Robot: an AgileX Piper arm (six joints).
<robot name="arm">
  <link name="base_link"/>
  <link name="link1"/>
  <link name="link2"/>
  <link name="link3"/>
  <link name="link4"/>
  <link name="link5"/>
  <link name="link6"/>
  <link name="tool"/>
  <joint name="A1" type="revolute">
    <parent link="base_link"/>
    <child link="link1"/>
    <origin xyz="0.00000 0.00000 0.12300" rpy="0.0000 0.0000 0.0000"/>
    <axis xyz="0 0 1"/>
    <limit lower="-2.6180" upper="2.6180"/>
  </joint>
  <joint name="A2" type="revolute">
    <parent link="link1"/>
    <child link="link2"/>
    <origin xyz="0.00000 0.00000 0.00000" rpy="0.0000 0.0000 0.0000"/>
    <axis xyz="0 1 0"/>
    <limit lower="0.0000" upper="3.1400"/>
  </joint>
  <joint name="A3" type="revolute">
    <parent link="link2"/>
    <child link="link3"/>
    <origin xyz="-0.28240 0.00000 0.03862" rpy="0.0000 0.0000 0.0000"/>
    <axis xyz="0 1 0"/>
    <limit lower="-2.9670" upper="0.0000"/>
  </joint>
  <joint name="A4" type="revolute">
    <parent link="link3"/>
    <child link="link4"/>
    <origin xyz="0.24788 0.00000 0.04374" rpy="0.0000 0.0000 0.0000"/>
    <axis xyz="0.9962 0 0.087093"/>
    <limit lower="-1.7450" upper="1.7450"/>
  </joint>
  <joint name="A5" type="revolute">
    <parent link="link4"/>
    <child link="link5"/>
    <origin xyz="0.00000 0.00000 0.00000" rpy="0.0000 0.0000 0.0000"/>
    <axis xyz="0 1 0"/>
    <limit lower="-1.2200" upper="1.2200"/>
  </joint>
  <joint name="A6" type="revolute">
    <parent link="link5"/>
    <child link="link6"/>
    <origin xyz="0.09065 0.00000 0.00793" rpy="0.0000 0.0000 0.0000"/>
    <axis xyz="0.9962 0 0.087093"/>
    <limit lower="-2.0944" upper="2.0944"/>
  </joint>
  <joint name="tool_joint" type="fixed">
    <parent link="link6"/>
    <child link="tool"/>
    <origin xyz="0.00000 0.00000 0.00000" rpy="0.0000 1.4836 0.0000"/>
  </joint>
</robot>
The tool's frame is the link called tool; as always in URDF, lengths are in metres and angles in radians.
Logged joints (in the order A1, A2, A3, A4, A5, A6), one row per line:
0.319, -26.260, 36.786, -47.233, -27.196, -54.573
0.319, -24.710, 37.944, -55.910, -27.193, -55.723
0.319, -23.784, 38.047, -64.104, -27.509, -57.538
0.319, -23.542, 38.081, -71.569, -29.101, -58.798
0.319, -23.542, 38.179, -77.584, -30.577, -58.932
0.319, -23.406, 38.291, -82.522, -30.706, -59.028
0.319, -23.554, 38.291, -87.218, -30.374, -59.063
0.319, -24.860, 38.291, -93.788, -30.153, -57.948
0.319, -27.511, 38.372, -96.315, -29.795, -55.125
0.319, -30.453, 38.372, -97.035, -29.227, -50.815
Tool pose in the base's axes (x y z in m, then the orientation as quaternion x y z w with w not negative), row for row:
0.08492, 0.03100, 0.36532, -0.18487, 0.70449, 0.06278, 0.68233
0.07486, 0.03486, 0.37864, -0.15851, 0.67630, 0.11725, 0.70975
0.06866, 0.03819, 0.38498, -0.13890, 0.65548, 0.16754, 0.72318
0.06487, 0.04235, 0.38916, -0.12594, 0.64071, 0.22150, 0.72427
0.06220, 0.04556, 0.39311, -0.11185, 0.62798, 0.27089, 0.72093
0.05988, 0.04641, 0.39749, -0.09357, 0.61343, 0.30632, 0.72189
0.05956, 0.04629, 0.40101, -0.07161, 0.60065, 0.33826, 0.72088
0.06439, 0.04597, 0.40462, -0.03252, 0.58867, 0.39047, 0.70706
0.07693, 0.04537, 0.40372, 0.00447, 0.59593, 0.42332, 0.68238
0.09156, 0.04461, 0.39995, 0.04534, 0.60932, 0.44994, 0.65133
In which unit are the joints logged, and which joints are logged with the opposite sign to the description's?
The joints are logged in degrees. Opposite sign: A2, A3, A4, A5.
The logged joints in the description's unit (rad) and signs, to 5 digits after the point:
0.00557, 0.45832, -0.64204, 0.82437, 0.47466, -0.95248
0.00557, 0.43127, -0.66225, 0.97581, 0.47461, -0.97255
0.00557, 0.41511, -0.66405, 1.11883, 0.48012, -1.00423
0.00557, 0.41089, -0.66464, 1.24911, 0.50791, -1.02622
0.00557, 0.41089, -0.66635, 1.35410, 0.53367, -1.02856
0.00557, 0.40851, -0.66830, 1.44028, 0.53592, -1.03023
0.00557, 0.41109, -0.66830, 1.52224, 0.53013, -1.03084
0.00557, 0.43389, -0.66830, 1.63691, 0.52627, -1.01138
0.00557, 0.48016, -0.66972, 1.68101, 0.52002, -0.96211
0.00557, 0.53151, -0.66972, 1.69358, 0.51011, -0.88689

